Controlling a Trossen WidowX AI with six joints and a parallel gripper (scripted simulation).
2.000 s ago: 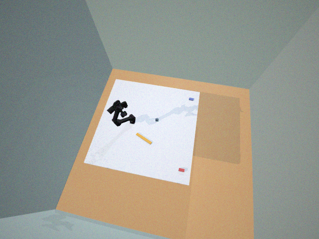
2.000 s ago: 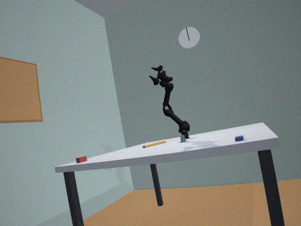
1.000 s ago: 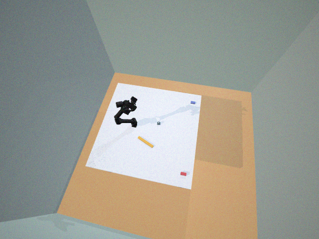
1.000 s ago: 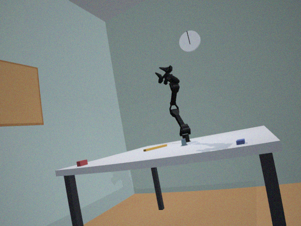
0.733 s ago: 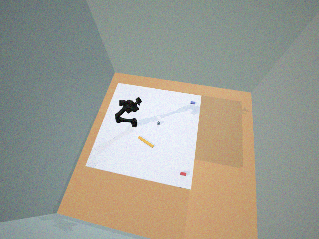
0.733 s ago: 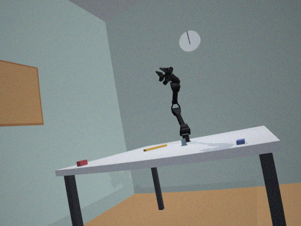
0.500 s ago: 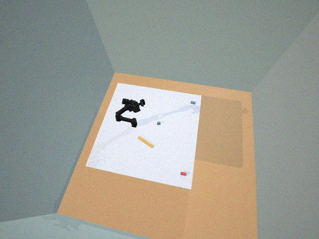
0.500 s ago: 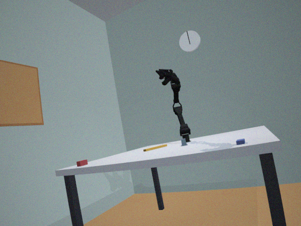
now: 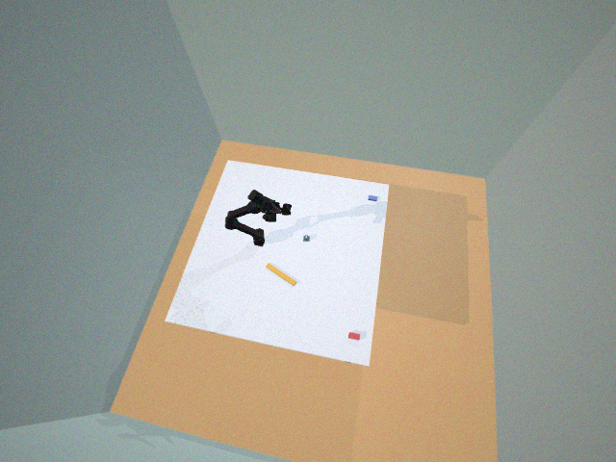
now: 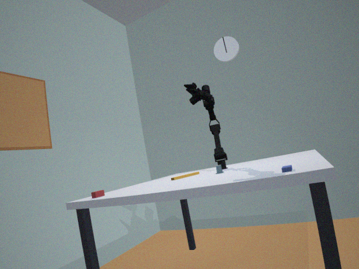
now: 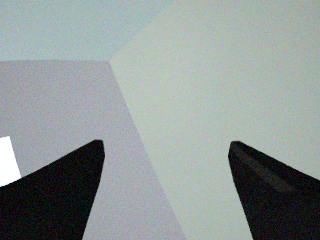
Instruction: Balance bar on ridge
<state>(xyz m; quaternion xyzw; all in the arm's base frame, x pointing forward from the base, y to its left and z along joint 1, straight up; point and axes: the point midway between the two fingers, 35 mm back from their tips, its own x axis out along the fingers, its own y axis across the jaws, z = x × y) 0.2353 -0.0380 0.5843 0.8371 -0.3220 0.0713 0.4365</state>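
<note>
Right now the bar is 5 cm behind my gripper tip, 15 cm to the right of it and 59 cm below it. From my gripper tip the other things lie so: blue block 48 cm ahead, 55 cm to the left, 59 cm below; then red block 48 cm ahead, 45 cm to the right, 58 cm below.
</note>
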